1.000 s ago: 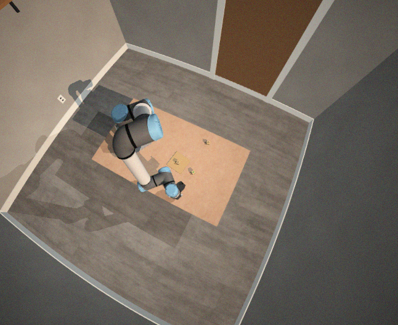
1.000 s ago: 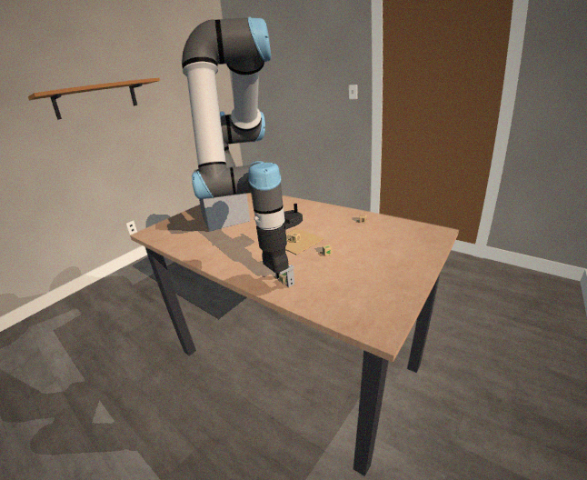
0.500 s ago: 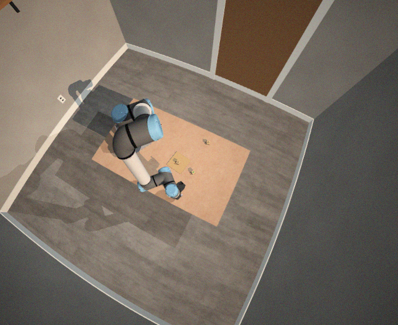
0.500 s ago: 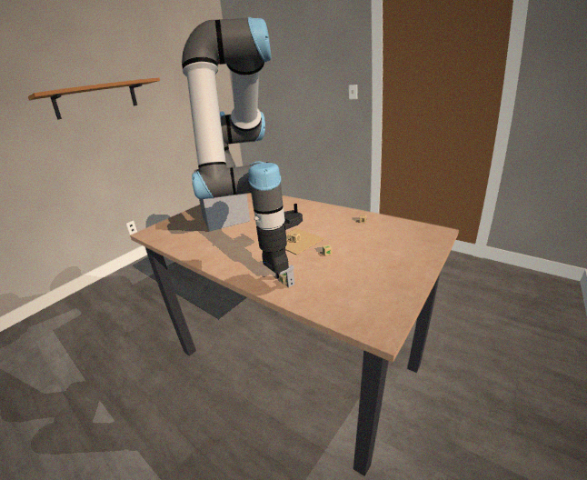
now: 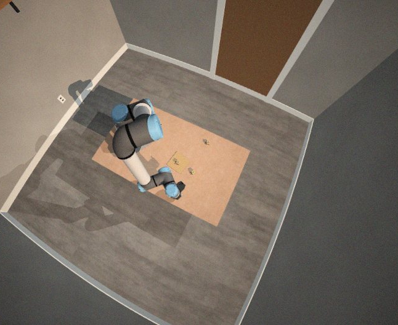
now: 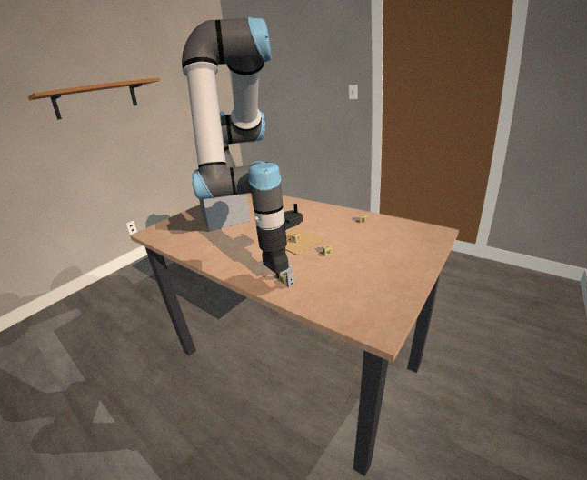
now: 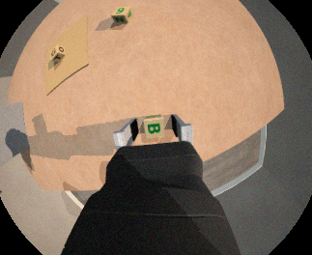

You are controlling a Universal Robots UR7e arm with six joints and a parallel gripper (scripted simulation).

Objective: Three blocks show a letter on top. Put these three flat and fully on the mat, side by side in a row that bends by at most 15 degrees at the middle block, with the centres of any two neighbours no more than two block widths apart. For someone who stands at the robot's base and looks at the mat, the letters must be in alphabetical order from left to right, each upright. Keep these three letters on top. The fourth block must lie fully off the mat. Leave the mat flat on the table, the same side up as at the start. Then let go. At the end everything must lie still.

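Right now my hand is 240 mm to the right of the tan mat, 70 mm past it and 20 mm above it.
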